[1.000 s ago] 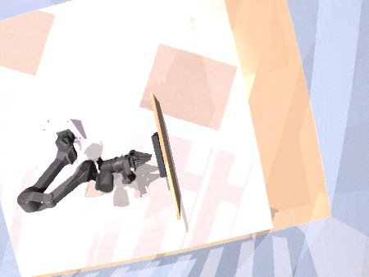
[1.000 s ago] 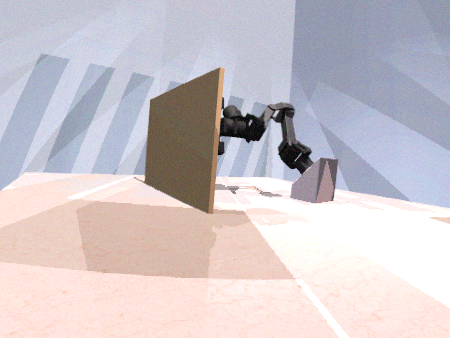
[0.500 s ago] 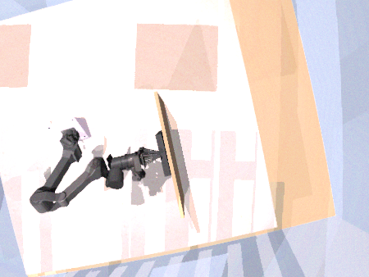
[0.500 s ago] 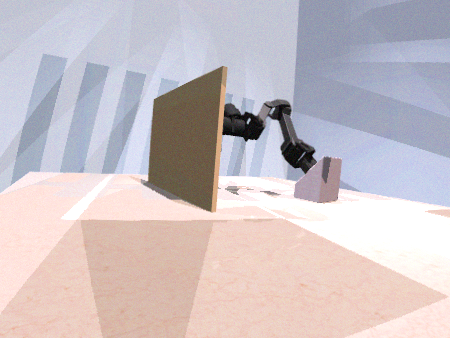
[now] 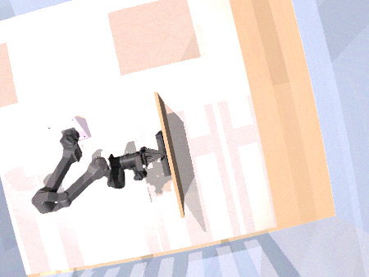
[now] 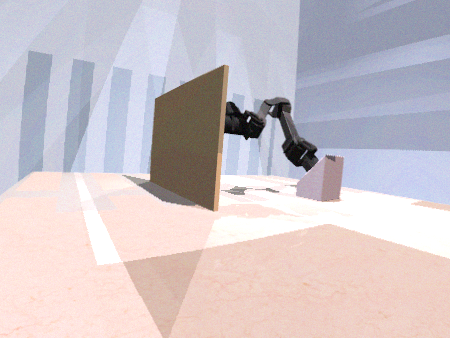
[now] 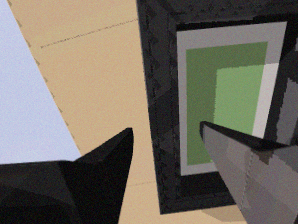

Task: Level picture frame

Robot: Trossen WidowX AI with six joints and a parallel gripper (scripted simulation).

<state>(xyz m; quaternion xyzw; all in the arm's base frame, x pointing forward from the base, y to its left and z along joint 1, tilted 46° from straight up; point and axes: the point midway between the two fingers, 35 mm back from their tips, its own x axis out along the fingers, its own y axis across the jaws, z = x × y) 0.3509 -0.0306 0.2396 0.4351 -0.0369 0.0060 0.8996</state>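
The picture frame is 5 cm below my gripper tip and 1 cm ahead of it. From my gripper tip the other things lie so: tan wall panel (6 cm below, 2 cm ahead, 1 cm to the right).
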